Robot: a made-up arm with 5 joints.
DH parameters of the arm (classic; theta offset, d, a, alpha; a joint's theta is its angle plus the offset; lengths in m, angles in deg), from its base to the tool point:
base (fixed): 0 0 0.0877 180
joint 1: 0 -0.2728 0.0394 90
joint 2: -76.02 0 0.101 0
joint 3: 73.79 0 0.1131 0
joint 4: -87.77 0.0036 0 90
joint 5: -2.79 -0.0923 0 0
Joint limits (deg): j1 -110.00..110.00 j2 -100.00..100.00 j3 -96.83..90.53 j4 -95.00..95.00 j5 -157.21..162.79
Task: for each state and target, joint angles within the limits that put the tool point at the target. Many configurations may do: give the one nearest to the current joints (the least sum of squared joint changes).
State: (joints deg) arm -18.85 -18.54 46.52 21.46 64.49
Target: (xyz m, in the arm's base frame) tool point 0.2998 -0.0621 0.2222
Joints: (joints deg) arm 17.25 7.77 33.57 11.01 64.49
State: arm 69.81 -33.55 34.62 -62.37 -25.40
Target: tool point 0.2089 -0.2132 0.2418
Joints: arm 61.22 17.72 40.40 -43.50 -25.40
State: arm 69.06 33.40 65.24 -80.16 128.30
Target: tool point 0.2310 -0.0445 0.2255
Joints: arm 18.63 19.53 90.38 -95.00 128.30
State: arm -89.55 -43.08 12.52 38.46 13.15
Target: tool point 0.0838 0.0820 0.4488
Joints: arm -90.21 -75.58 9.64 51.53 13.15
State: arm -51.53 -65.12 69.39 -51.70 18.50
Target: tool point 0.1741 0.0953 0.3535
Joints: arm -46.20 -94.48 90.53 -30.23 18.50
